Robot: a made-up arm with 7 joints. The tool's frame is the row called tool.
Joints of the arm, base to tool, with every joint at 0 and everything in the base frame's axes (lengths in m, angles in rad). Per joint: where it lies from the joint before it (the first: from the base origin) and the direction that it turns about. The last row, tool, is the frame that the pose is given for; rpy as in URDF.
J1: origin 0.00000 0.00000 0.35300 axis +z
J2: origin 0.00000 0.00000 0.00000 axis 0 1 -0.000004
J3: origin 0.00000 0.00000 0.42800 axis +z
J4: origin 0.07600 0.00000 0.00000 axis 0 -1 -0.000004
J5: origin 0.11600 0.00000 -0.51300 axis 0 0.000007 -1
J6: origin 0.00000 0.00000 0.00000 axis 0 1 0.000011
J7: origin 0.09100 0.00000 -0.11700 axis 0 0.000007 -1
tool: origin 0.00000 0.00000 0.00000 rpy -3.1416 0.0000 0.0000
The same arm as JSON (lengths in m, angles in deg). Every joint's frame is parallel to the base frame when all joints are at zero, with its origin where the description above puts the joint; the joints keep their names.
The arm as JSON. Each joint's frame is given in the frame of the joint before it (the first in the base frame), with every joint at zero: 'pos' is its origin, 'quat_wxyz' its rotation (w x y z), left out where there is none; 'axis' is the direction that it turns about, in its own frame. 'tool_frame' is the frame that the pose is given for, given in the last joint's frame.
{
  "length_unit": "m",
  "angle_unit": "deg",
  "joints": [
    {
      "joint": "J1",
      "pos": [
        0.0,
        0.0,
        0.353
      ],
      "axis": [
        0.0,
        0.0,
        1.0
      ]
    },
    {
      "joint": "J2",
      "pos": [
        0.0,
        0.0,
        0.0
      ],
      "axis": [
        0.0,
        1.0,
        0.0
      ]
    },
    {
      "joint": "J3",
      "pos": [
        0.0,
        0.0,
        0.428
      ],
      "axis": [
        0.0,
        0.0,
        1.0
      ]
    },
    {
      "joint": "J4",
      "pos": [
        0.076,
        0.0,
        0.0
      ],
      "axis": [
        0.0,
        -1.0,
        0.0
      ]
    },
    {
      "joint": "J5",
      "pos": [
        0.116,
        0.0,
        -0.513
      ],
      "axis": [
        0.0,
        0.0,
        -1.0
      ]
    },
    {
      "joint": "J6",
      "pos": [
        0.0,
        0.0,
        0.0
      ],
      "axis": [
        0.0,
        1.0,
        0.0
      ]
    },
    {
      "joint": "J7",
      "pos": [
        0.091,
        0.0,
        -0.117
      ],
      "axis": [
        0.0,
        0.0,
        -1.0
      ]
    }
  ],
  "tool_frame": {
    "pos": [
      0.0,
      0.0,
      0.0
    ],
    "quat_wxyz": [
      0.000004,
      1.0,
      0.0,
      0.0
    ]
  }
}

